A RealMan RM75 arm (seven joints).
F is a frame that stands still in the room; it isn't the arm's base.
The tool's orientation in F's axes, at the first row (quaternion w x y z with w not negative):
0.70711, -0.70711, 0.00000, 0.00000
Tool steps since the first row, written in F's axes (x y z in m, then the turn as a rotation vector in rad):
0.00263, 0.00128, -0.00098, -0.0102, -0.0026, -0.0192
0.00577, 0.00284, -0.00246, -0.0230, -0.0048, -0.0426
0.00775, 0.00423, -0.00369, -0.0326, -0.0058, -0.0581
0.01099, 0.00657, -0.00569, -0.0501, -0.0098, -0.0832
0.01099, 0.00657, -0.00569, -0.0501, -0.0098, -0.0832
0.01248, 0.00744, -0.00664, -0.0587, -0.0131, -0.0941
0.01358, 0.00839, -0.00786, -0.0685, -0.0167, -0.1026
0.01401, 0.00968, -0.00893, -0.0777, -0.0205, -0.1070
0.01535, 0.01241, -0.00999, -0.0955, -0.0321, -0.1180
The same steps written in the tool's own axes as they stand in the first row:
0.00263, 0.00098, 0.00128, -0.0102, 0.0192, -0.0026
0.00577, 0.00246, 0.00284, -0.0230, 0.0426, -0.0048
0.00775, 0.00369, 0.00423, -0.0326, 0.0581, -0.0058
0.01099, 0.00569, 0.00657, -0.0501, 0.0832, -0.0098
0.01099, 0.00569, 0.00657, -0.0501, 0.0832, -0.0098
0.01248, 0.00664, 0.00744, -0.0587, 0.0941, -0.0131
0.01358, 0.00786, 0.00839, -0.0685, 0.1026, -0.0167
0.01401, 0.00893, 0.00968, -0.0777, 0.1070, -0.0205
0.01535, 0.00999, 0.01241, -0.0955, 0.1180, -0.0321

